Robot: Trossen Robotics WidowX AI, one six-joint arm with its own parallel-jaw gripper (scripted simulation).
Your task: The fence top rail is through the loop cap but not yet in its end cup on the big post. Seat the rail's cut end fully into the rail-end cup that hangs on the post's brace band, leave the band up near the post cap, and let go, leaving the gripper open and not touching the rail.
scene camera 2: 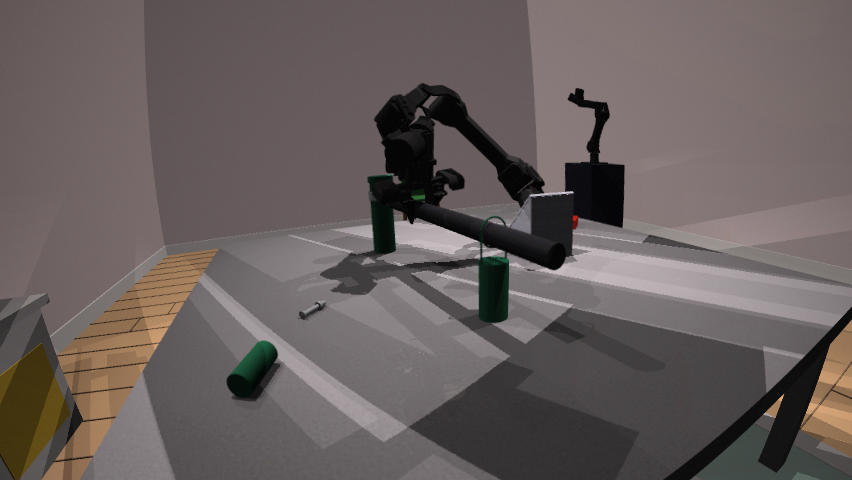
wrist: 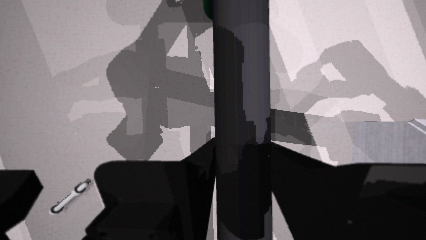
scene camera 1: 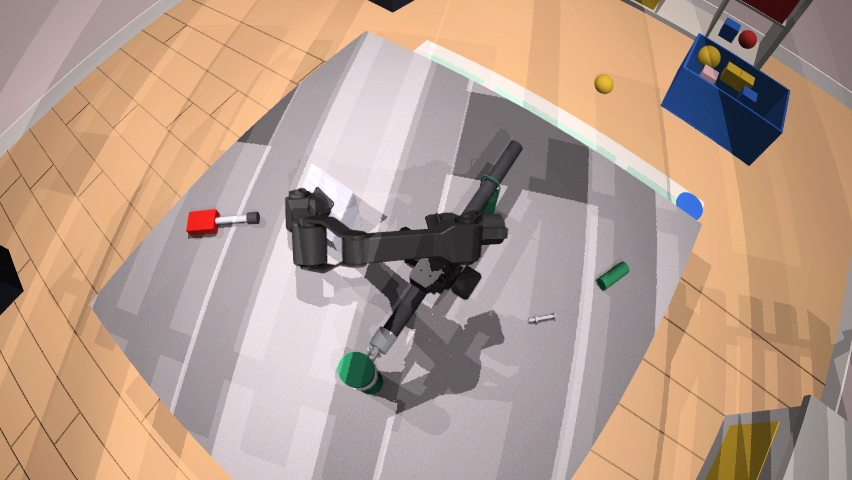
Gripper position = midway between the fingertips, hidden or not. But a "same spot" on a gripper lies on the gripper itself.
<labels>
My gripper shows in scene camera 2, in the wrist view and in scene camera 1 (424,284). A rail shows in scene camera 2, in the wrist view (241,54) and in scene camera 1. One and the same spot on the rail: (scene camera 1: 485,192) is (scene camera 2: 478,220). The same spot on my gripper: (wrist: 308,191) is (scene camera 2: 427,194).
</labels>
